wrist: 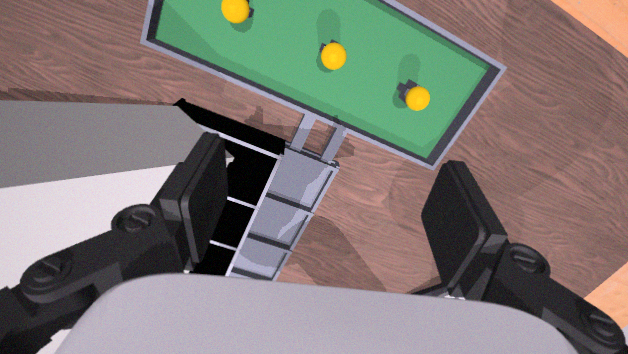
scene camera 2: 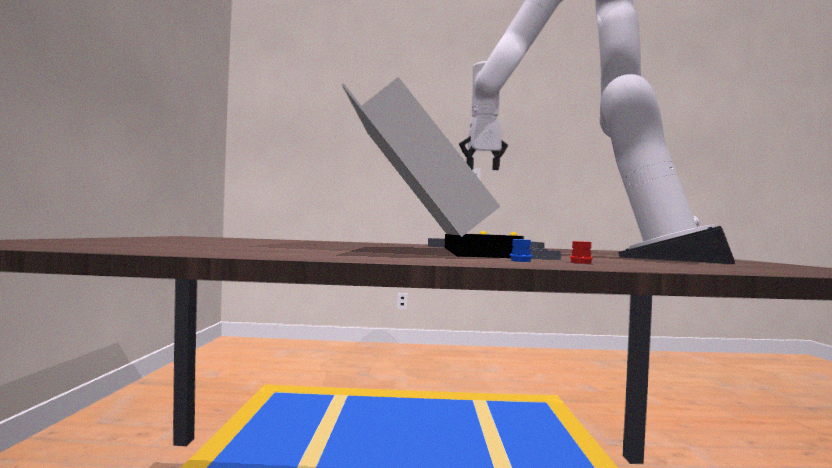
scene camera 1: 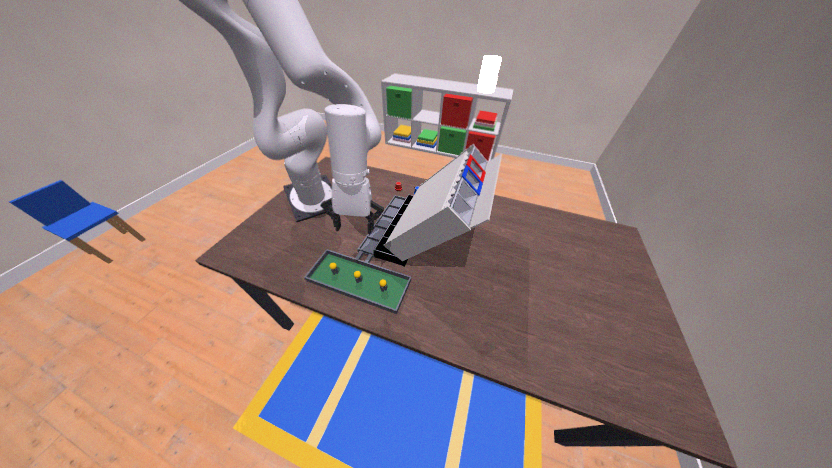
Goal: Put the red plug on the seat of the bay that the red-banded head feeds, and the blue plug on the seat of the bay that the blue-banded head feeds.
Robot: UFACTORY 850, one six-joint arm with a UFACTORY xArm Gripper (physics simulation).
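Note:
The red plug (scene camera 1: 398,186) (scene camera 2: 581,252) stands upright on the table. The blue plug (scene camera 2: 521,250) stands upright near it; in scene camera 1 it is mostly hidden behind the sloped housing (scene camera 1: 427,203) (scene camera 2: 430,157) (wrist: 75,145). The red-banded head (scene camera 1: 477,162) and blue-banded head (scene camera 1: 471,185) are adjacent at the housing's raised end. The row of grey bays (wrist: 255,215) runs along its low side; the channels between heads and bays are hidden. My gripper (scene camera 1: 353,228) (scene camera 2: 482,168) (wrist: 330,176) is open and empty, well above the table beside the bays. Neither plug shows in the wrist view.
A green-floored tray (scene camera 1: 346,272) (wrist: 280,65) with three yellow balls on small stands is joined to the bay row's end by two grey rails (wrist: 301,131). The arm's base (scene camera 1: 308,200) (scene camera 2: 686,247) is on the table. The tall housing leans beside the gripper.

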